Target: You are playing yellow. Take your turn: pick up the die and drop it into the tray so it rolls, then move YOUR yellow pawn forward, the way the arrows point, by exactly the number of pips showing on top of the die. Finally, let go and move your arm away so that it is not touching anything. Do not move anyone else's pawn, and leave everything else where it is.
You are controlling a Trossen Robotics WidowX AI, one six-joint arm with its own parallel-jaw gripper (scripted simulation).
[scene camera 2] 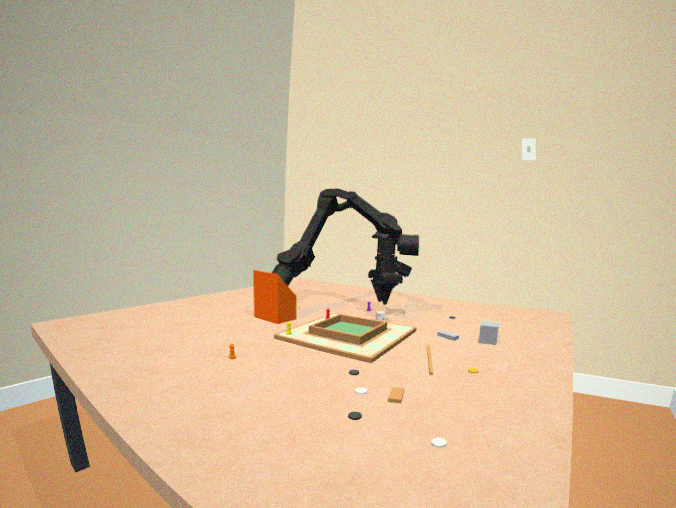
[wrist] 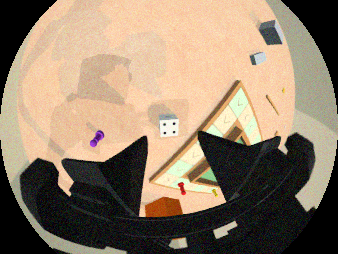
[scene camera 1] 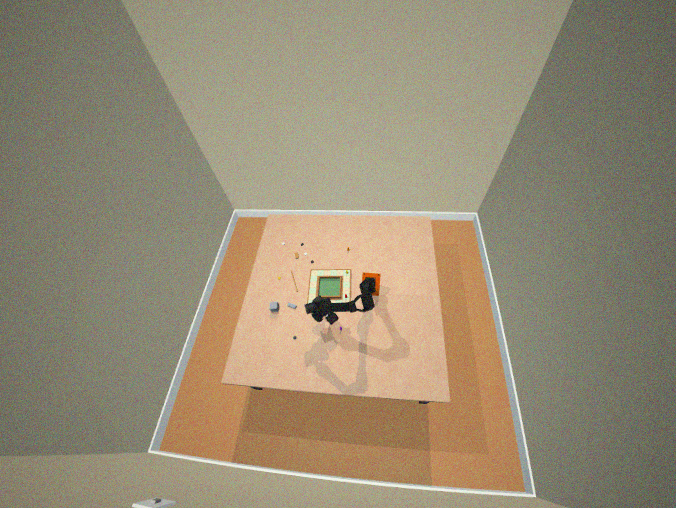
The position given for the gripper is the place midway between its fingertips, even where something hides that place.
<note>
The gripper [scene camera 2: 382, 303] is open, with nothing in its grasp.
The gripper also shows in the wrist view [wrist: 173, 137].
</note>
